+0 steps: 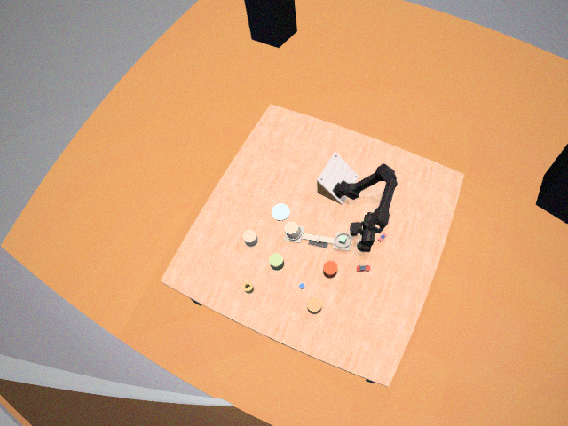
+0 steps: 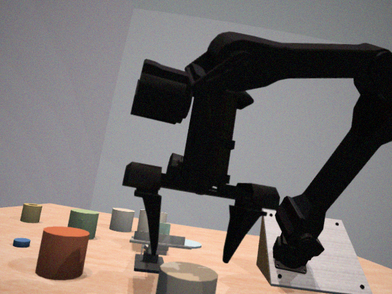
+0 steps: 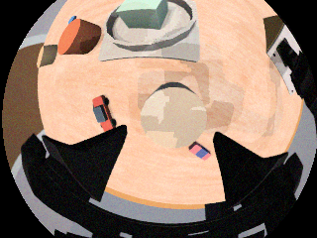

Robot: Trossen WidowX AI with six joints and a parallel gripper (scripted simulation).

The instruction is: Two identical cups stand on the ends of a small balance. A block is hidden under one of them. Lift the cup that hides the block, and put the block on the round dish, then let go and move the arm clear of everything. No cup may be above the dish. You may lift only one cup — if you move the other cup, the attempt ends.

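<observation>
My gripper tip is now 6 cm short of the pale-green block, 10 cm to the left of it and 1 cm below it. From my gripper tip the other things lie so: small balance: 10 cm ahead, 21 cm to the right, 6 cm below; red toy car: 11 cm ahead, 6 cm to the left, 7 cm below; red-orange cylinder: 19 cm ahead, 7 cm to the right, 4 cm below.
</observation>
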